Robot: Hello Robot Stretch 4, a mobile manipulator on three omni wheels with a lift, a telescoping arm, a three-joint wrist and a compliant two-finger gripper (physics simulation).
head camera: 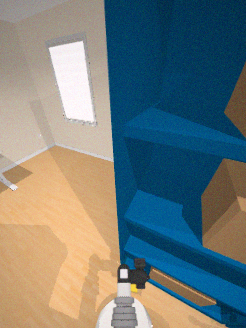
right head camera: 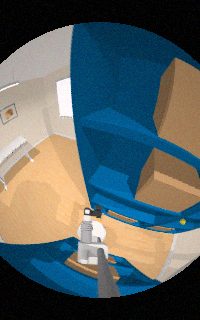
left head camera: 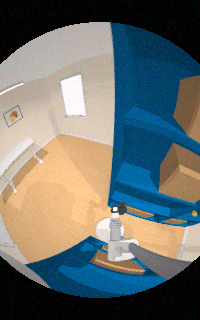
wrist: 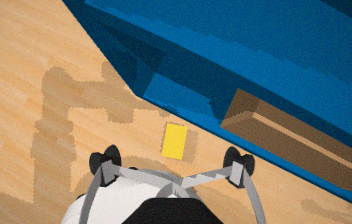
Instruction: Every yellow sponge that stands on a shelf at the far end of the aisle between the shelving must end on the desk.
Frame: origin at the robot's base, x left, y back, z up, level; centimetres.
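Seen in the pictures: gripper, fingertip midpoint: (wrist: pixel 172 159); robot's base, link origin: (right head camera: pixel 91 231) (left head camera: pixel 109 229).
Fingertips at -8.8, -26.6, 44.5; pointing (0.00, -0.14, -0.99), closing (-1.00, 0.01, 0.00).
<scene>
Offsets run from my fingertips to a thing's top centre, as dx, dy, dz. "pt": to the spot under its first point.
A yellow sponge @(-0.8, -2.0, -42.8) (wrist: pixel 174 141) (head camera: pixel 134 288) lies on the wooden floor beside the bottom edge of the blue shelving (wrist: pixel 210 47) (head camera: pixel 117 150). My gripper (wrist: pixel 172 159) (head camera: pixel 132 275) (left head camera: pixel 119 209) (right head camera: pixel 93 212) is open, with nothing between its fingers. It hangs above the floor, and in the wrist view the sponge shows a little beyond the fingertips, between their lines. A small yellow thing @(-120.4, +37.5, +10.6) (left head camera: pixel 194 213) (right head camera: pixel 182 221) shows farther along the low part of the shelving, too small to tell its shape. A white table (left head camera: pixel 17 154) (right head camera: pixel 12 151), possibly the desk, stands by the far left wall.
Brown boxes @(-50.4, -3.9, +78.8) (head camera: pixel 225 215) (left head camera: pixel 182 175) (right head camera: pixel 170 187) stand on the shelves at the right. A low brown box @(pt -21.9, -2.8, -12.6) (wrist: pixel 295 135) sits on the bottom shelf, right of the sponge. More blue shelving @(pt +39.2, +57.3, +51.8) (left head camera: pixel 65 272) (right head camera: pixel 45 265) stands near the arm. A window (head camera: pixel 74 82) is in the far wall.
</scene>
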